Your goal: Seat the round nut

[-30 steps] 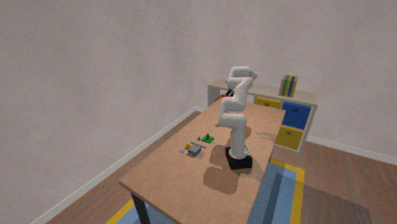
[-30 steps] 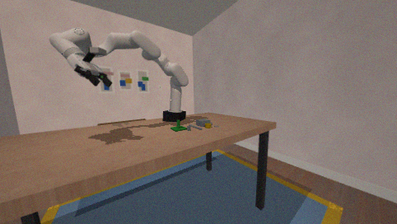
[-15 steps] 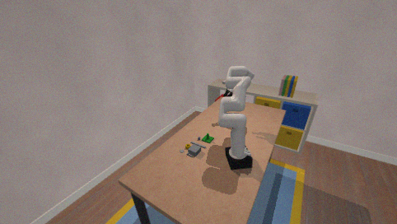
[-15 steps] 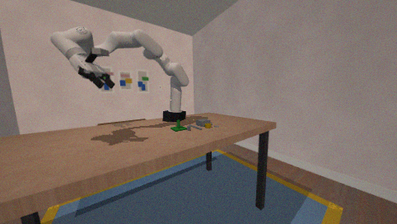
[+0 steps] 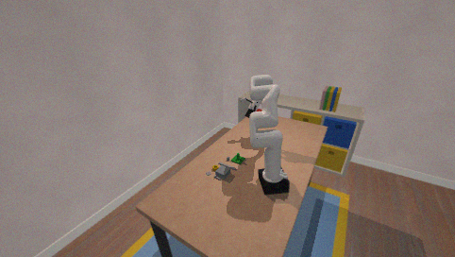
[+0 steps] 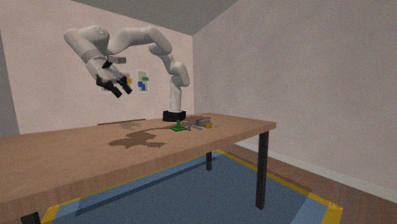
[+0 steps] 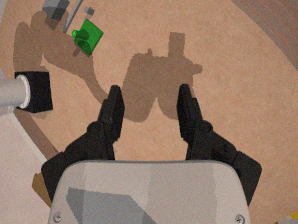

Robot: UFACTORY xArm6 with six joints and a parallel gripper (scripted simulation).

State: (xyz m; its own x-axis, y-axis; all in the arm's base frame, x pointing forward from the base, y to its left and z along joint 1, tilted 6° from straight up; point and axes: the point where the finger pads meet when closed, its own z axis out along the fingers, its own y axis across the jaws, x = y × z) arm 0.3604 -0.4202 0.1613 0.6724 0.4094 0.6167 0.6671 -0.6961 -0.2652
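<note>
Right now my hand is 530 mm to the right of the small grey disc, 240 mm above it and 30 mm short of it. From my hand the other things lie so: small grey cube: 330 mm to the left, 220 mm below; grey block: 480 mm to the left, 220 mm below, 60 mm behind; grey bar: 400 mm to the left, 230 mm below, 40 mm behind.
</note>
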